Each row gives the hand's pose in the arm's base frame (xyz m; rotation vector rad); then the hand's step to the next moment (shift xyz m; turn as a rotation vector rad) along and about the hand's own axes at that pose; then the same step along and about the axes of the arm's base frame.
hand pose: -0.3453 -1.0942 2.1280 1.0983 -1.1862 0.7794
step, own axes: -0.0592 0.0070 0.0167 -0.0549 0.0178 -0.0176
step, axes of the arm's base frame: -0.0257 -0.0094 -0.0555 -0.0236 0.0261 -0.0490
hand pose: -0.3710 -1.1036 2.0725 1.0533 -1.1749 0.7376
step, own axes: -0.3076 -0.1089 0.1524 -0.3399 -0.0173 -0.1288
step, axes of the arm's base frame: -0.0375 -0.1627 -0.3191 -0.0251 0.1339 -0.3374
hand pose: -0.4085 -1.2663 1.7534 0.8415 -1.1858 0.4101
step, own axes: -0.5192 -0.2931 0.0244 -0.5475 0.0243 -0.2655
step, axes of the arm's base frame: 0.0017 -0.1331 -0.5817 -0.0388 0.2930 -0.5324
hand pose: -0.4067 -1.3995 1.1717 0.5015 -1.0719 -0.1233
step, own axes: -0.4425 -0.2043 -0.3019 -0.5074 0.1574 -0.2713
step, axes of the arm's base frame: 0.0759 0.0684 -0.5641 -0.0334 0.3989 -0.4423
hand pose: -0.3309 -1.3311 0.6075 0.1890 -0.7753 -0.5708
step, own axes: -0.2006 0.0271 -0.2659 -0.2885 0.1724 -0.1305
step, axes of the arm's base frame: 0.0843 0.1214 -0.2997 -0.0013 0.2969 -0.2045
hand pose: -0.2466 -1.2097 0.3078 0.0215 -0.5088 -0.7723
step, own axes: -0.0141 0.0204 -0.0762 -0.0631 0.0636 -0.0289
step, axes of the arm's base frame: 0.0391 0.0117 -0.0690 0.0170 0.0836 -0.0398
